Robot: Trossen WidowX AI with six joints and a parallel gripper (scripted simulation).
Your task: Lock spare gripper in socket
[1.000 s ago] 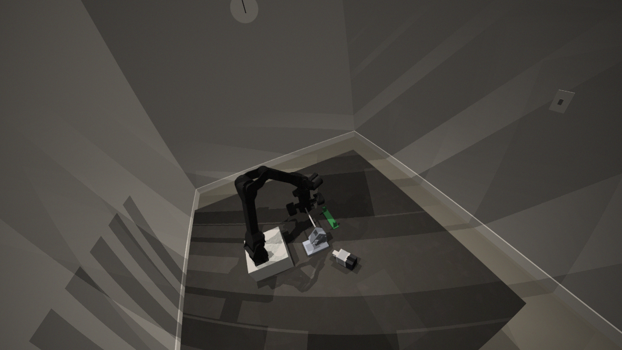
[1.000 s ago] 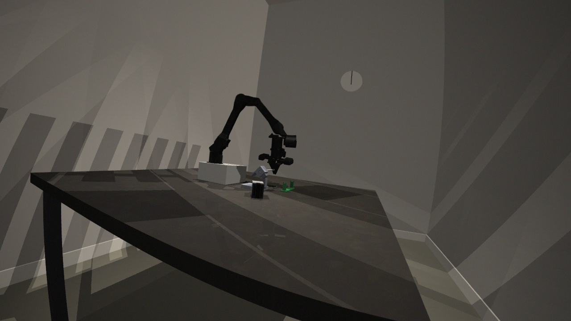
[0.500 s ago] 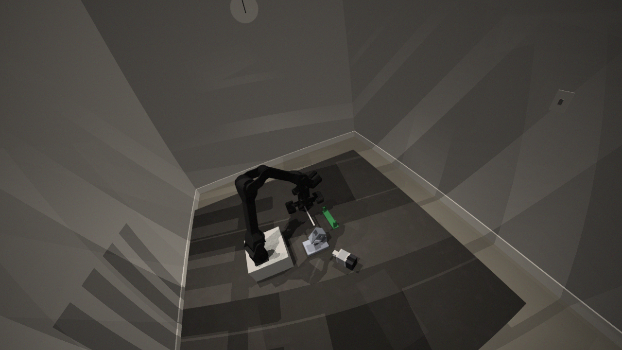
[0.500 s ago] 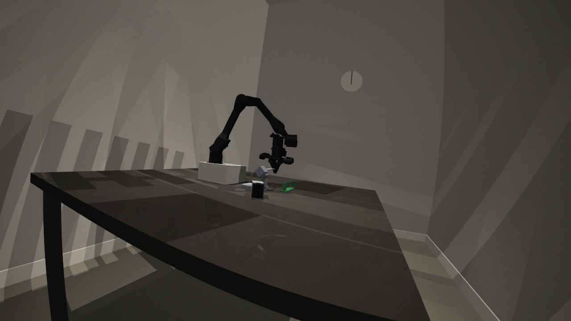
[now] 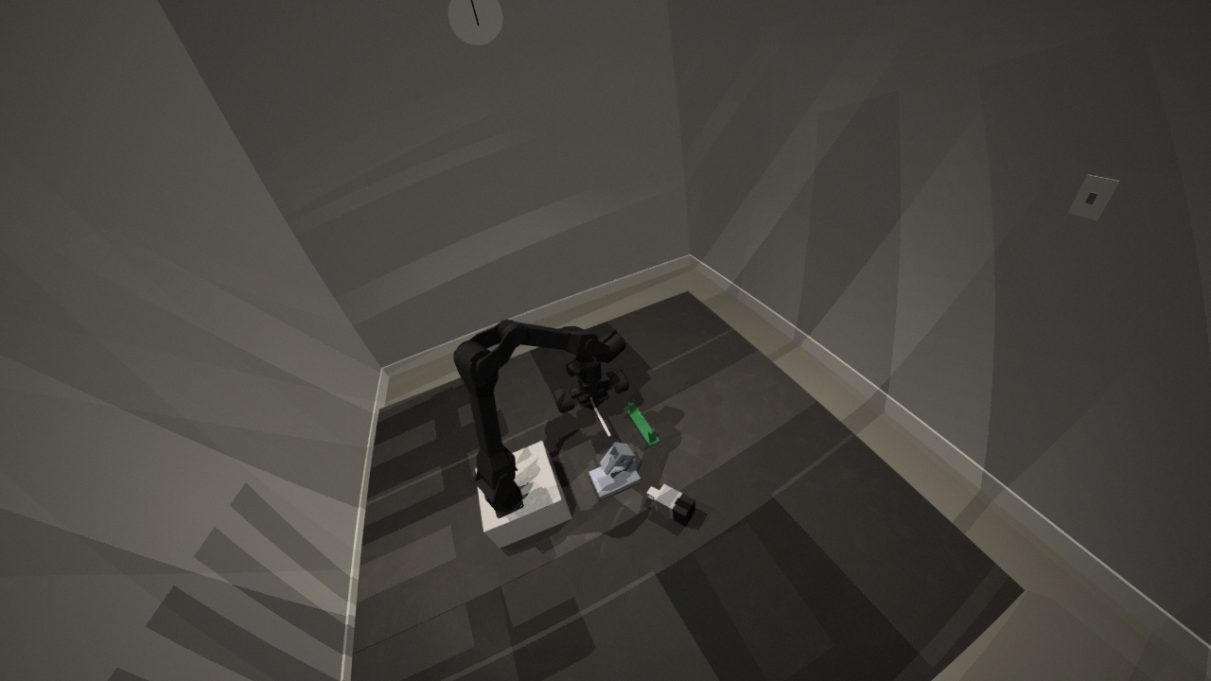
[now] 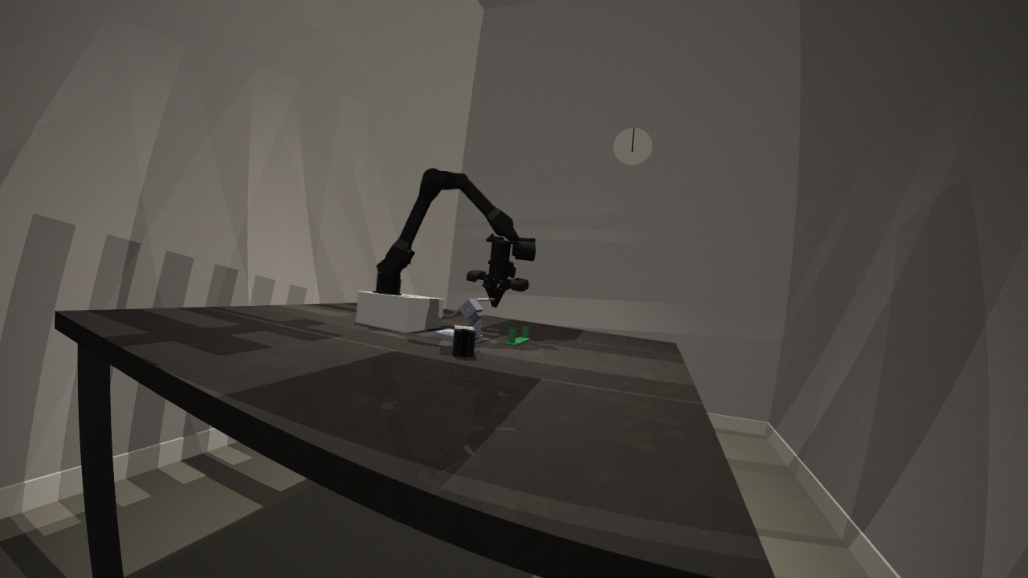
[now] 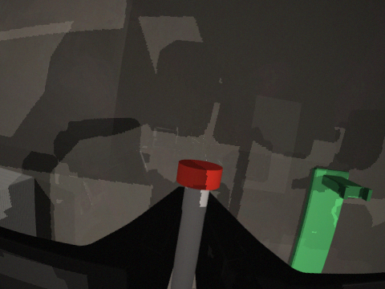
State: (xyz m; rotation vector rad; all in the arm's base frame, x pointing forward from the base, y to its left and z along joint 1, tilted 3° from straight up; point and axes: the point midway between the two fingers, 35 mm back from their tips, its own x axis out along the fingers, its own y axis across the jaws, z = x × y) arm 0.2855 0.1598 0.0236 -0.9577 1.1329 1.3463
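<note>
Now: the green cradle 110 mm ahead of my gripper tip, 60 mm to the right of it and 60 mm below it. Round my gripper tip: spare gripper (310 mm to the right, 60 mm below, 50 mm ahead); then grey mount (170 mm to the right, 30 mm below, 10 mm behind).
</note>
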